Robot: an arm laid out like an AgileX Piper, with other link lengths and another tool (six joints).
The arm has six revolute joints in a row. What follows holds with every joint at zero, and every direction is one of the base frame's. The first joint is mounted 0.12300 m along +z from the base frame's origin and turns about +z. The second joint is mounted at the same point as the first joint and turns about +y. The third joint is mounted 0.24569 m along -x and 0.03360 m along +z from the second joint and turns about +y. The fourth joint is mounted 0.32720 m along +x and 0.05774 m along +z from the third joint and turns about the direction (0.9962, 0, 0.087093). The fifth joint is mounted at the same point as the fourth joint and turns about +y. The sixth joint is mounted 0.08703 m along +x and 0.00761 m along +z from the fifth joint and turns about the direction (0.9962, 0, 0.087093). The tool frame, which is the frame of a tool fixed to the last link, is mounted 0.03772 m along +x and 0.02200 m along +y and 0.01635 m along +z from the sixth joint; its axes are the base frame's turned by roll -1.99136, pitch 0.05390 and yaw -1.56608 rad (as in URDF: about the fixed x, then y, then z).
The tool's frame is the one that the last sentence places.
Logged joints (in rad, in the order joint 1, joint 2, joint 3, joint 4, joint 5, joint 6), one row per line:
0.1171, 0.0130, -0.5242, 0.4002, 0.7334, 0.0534
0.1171, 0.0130, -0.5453, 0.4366, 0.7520, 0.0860
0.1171, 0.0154, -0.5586, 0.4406, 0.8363, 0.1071
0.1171, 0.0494, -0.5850, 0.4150, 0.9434, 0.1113
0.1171, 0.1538, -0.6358, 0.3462, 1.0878, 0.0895
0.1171, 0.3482, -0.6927, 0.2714, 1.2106, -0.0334
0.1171, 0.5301, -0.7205, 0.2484, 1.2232, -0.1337
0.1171, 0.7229, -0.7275, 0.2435, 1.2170, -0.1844
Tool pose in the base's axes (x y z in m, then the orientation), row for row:
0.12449, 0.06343, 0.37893, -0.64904, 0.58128, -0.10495, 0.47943
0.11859, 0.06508, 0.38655, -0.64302, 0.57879, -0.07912, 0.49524
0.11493, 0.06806, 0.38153, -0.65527, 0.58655, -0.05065, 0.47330
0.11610, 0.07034, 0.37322, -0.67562, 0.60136, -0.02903, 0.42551
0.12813, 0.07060, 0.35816, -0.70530, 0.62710, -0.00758, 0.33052
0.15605, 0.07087, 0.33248, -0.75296, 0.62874, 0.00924, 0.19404
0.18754, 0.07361, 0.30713, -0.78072, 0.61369, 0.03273, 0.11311
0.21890, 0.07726, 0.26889, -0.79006, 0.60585, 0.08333, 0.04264
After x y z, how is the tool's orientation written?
As a quaternion, x y z w.
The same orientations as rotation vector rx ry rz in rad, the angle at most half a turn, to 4 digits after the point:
-1.5839, 1.4185, -0.2561
-1.5583, 1.4027, -0.1917
-1.6034, 1.4353, -0.1239
-1.6892, 1.5035, -0.0726
-1.8442, 1.6398, -0.0198
-2.1116, 1.7632, 0.0259
-2.2904, 1.8004, 0.0960
-2.4168, 1.8533, 0.2549

